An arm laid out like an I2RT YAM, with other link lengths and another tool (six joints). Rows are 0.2 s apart.
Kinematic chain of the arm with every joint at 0, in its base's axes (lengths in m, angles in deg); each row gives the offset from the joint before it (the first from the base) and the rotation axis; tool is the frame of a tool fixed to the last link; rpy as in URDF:
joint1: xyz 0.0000 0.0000 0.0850 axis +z
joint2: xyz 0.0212 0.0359 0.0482 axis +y
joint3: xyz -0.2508 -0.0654 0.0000 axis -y
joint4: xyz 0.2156 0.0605 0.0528 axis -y
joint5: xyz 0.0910 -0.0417 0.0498 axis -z
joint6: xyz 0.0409 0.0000 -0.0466 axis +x
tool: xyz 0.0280 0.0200 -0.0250 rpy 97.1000 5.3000 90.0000
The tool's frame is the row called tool.
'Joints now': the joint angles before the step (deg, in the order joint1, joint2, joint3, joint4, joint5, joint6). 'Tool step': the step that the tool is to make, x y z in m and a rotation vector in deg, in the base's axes. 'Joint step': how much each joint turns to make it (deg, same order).
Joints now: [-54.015 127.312 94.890 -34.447 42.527 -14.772]
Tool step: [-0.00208 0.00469 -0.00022 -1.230 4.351 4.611]
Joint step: [0.841 -2.066 -5.090 6.397 2.262 -7.187]
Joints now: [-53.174 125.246 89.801 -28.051 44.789 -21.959]
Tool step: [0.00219 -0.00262 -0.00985 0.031 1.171 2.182]
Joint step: [0.175 1.182 -1.245 3.884 -0.102 -3.103]
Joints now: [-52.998 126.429 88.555 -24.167 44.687 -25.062]
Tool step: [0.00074 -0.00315 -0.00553 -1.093 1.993 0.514]
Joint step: [0.154 1.098 -0.401 2.588 1.805 -1.985]
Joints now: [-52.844 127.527 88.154 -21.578 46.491 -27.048]
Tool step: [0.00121 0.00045 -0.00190 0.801 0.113 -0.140]
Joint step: [0.110 0.655 0.957 -1.436 -0.227 0.591]
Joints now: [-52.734 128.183 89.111 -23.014 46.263 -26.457]
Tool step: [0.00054 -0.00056 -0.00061 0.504 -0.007 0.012]
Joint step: [-0.033 0.401 0.714 -0.819 -0.296 0.151]
